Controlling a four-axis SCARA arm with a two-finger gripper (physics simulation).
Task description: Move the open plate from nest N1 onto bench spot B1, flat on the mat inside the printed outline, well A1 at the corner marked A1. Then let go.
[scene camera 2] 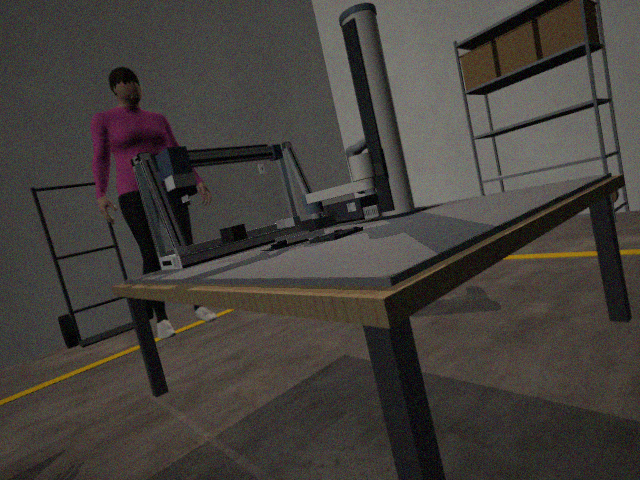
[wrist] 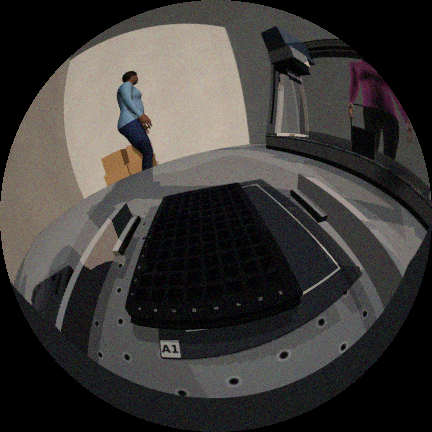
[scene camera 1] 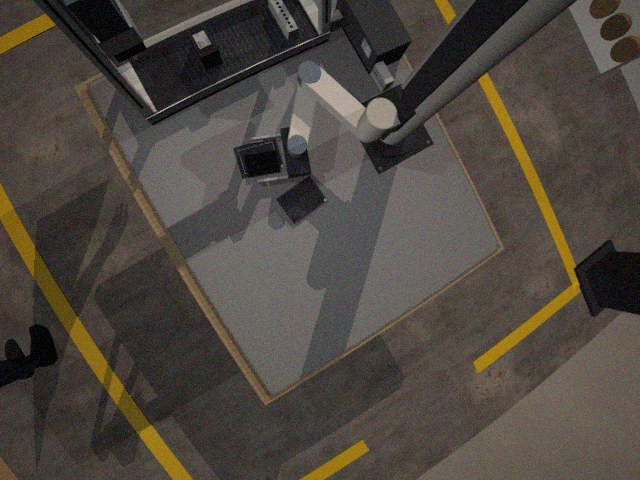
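The open plate is black with a grid of wells. In the wrist view it lies over a dark mat with a white printed outline. It is shifted to the left of that outline; a strip of bare mat shows on its right. The label A1 is at the mat's near left corner. The frames do not show whether this place is N1 or B1. My gripper is open. Its fingers stand on both sides of the plate, apart from it. Their height over it is hard to tell.
Another dark flat rectangle lies close beside the gripper on the bench. A framed machine stands at the bench's back edge. A dark box stands near the arm's column. Two people appear in the wrist view.
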